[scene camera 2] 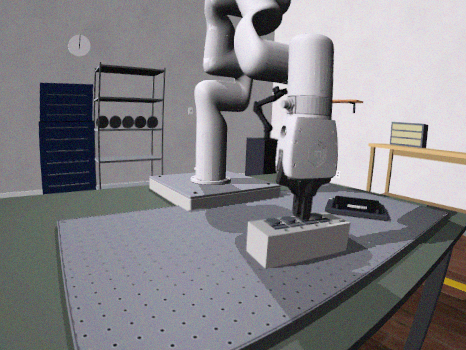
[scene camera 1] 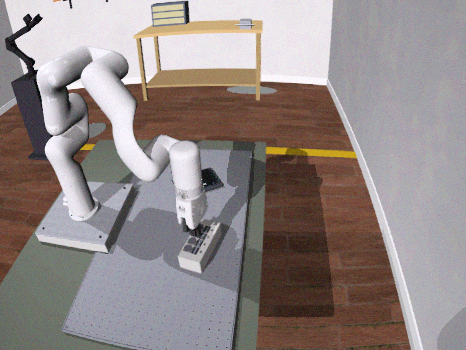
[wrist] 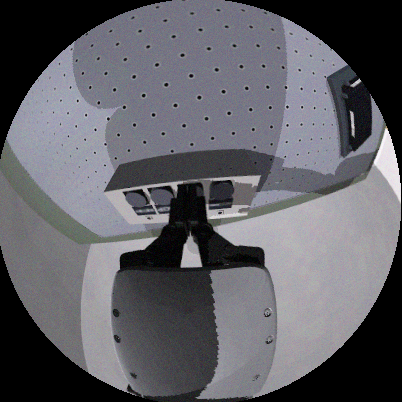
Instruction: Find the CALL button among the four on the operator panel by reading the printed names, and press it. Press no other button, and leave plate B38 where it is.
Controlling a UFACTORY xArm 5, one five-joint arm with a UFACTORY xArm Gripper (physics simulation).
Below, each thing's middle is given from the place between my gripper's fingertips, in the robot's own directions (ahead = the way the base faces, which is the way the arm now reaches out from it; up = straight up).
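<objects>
Relative to the operator panel (scene camera 2: 271, 245), my hand is 20 mm to the left of it, 20 mm short of it and 30 mm above it.
</objects>
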